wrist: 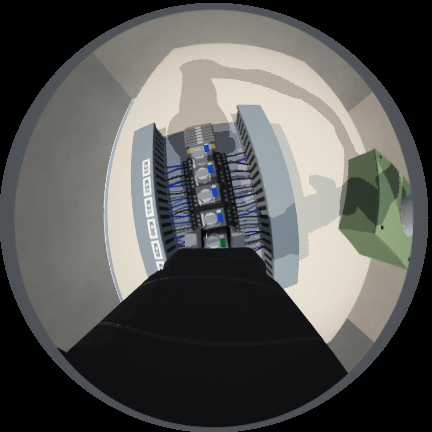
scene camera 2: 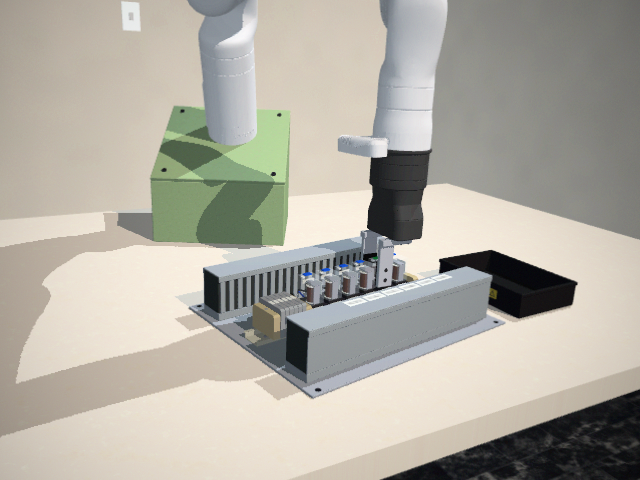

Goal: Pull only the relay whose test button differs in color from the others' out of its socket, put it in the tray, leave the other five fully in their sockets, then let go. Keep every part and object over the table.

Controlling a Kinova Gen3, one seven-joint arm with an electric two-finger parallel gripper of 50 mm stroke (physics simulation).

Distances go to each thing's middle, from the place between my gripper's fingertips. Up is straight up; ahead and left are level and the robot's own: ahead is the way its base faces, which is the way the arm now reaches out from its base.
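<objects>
I find the slotted duct (scene camera 2: 211, 283) 10 cm behind my hand and 4 cm to the right of it. The grey panel plate (scene camera 2: 273, 354) is there too, 4 cm below my hand and 5 cm to the right of it.
</objects>
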